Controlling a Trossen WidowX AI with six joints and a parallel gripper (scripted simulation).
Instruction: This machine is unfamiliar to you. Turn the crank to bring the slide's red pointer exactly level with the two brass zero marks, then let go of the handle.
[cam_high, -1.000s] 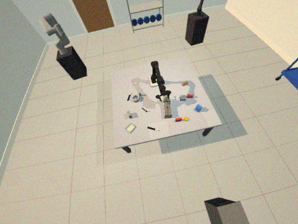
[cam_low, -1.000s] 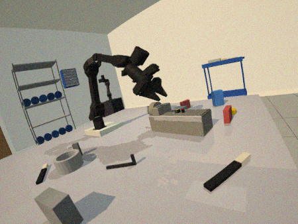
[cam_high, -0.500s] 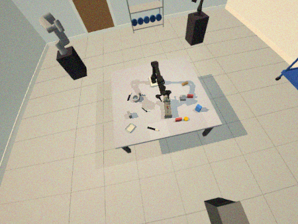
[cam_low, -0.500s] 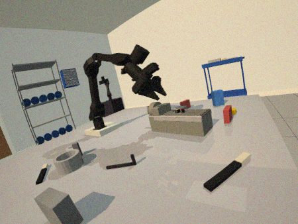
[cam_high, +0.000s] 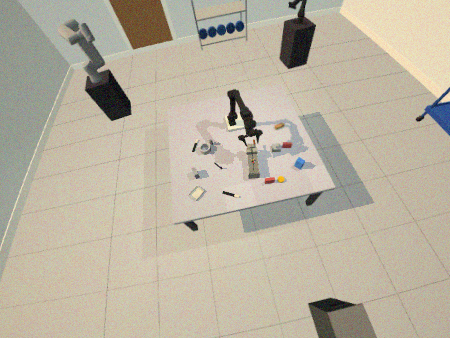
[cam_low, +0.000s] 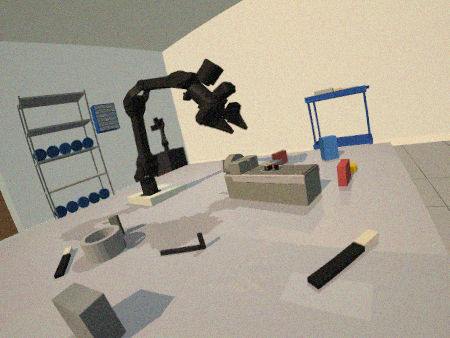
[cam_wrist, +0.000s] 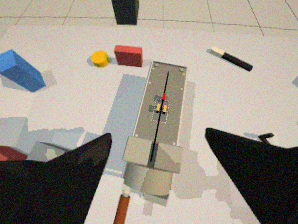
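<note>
Right now my gripper tip is 100 mm past the brown crank handle, 60 mm to the right of it and 110 mm above it. The rest, counted from my gripper tip: yellow disc: 280 mm ahead, 140 mm to the left, 180 mm below; red pointer: 90 mm ahead, 30 mm to the right, 110 mm below; black l-shaped piece: 20 mm behind, 290 mm to the right, 180 mm below.
</note>
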